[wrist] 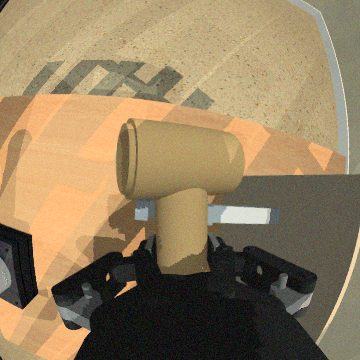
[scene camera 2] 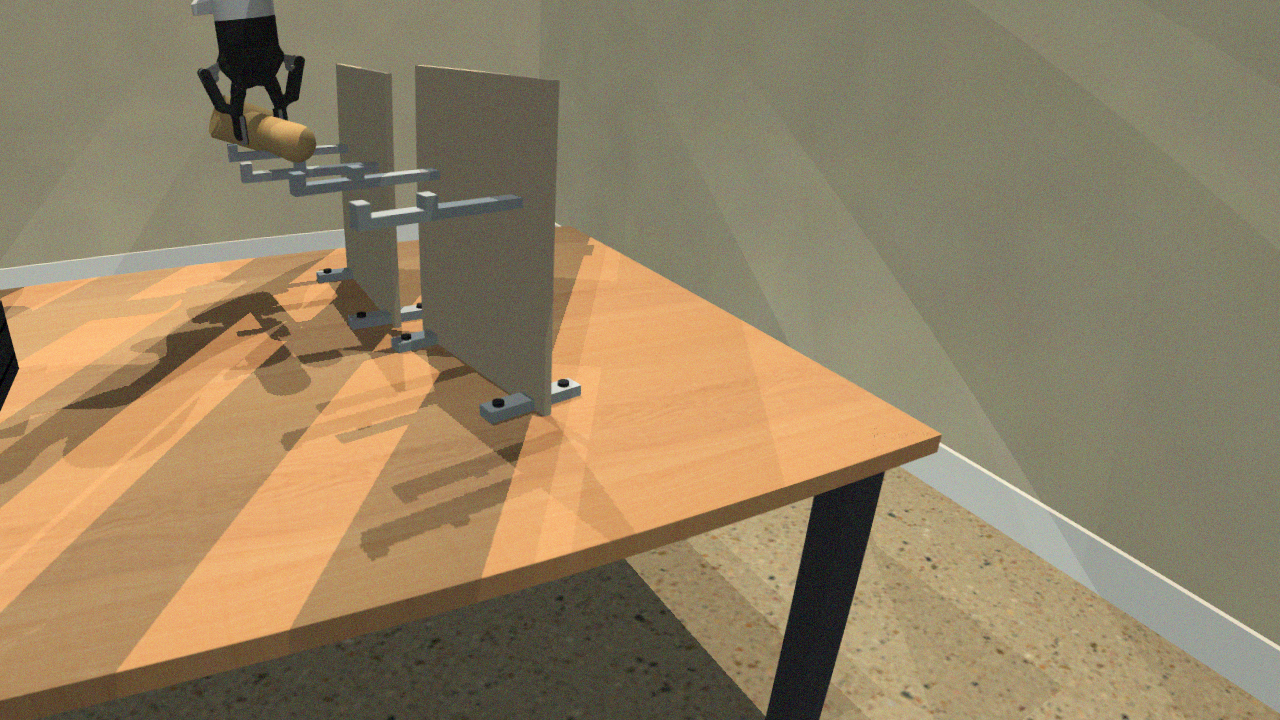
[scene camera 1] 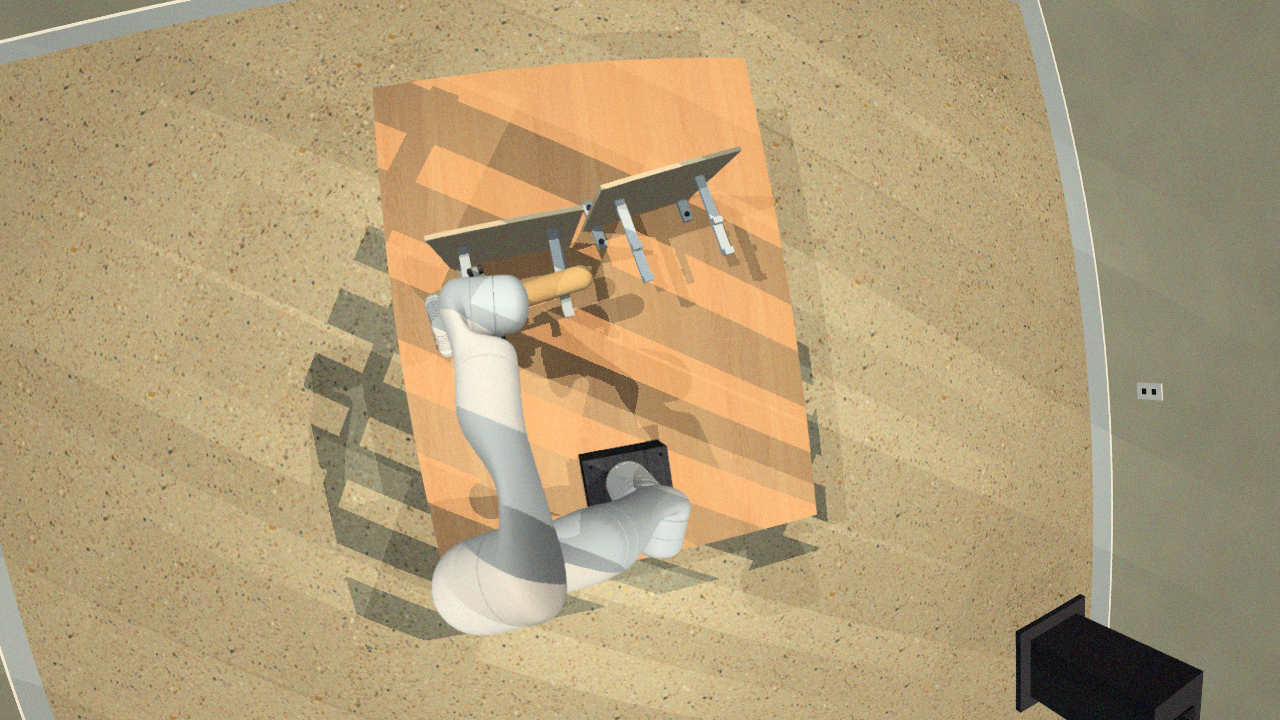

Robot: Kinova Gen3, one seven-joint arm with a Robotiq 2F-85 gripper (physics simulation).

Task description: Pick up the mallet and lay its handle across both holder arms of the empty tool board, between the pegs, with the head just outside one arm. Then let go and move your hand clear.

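The wooden mallet point(scene camera 1: 559, 284) point(scene camera 2: 288, 139) point(wrist: 182, 160) is held roughly level over the left tool board point(scene camera 1: 510, 240) point(scene camera 2: 366, 116) point(wrist: 300, 240), the farther one in scene camera 2. My gripper point(scene camera 2: 261, 128) point(wrist: 180, 242) is shut on its handle; the arm hides the gripper in scene camera 1. The handle crosses above the board's right holder arm point(scene camera 1: 555, 250). In the wrist view the head lies just beyond the other holder arm point(scene camera 1: 464, 259) point(wrist: 245, 215), which passes under the handle's neck. I cannot tell whether the handle touches the arms.
A second tool board point(scene camera 1: 666, 192) point(scene camera 2: 487, 223) stands close beside the first, with two bare holder arms point(scene camera 1: 633, 237) point(scene camera 1: 714, 214) sticking out. Both boards stand on the wooden table point(scene camera 1: 733, 429) point(scene camera 2: 716, 402). The robot's black base plate point(scene camera 1: 590, 474) point(wrist: 20, 265) is at the table's near side.
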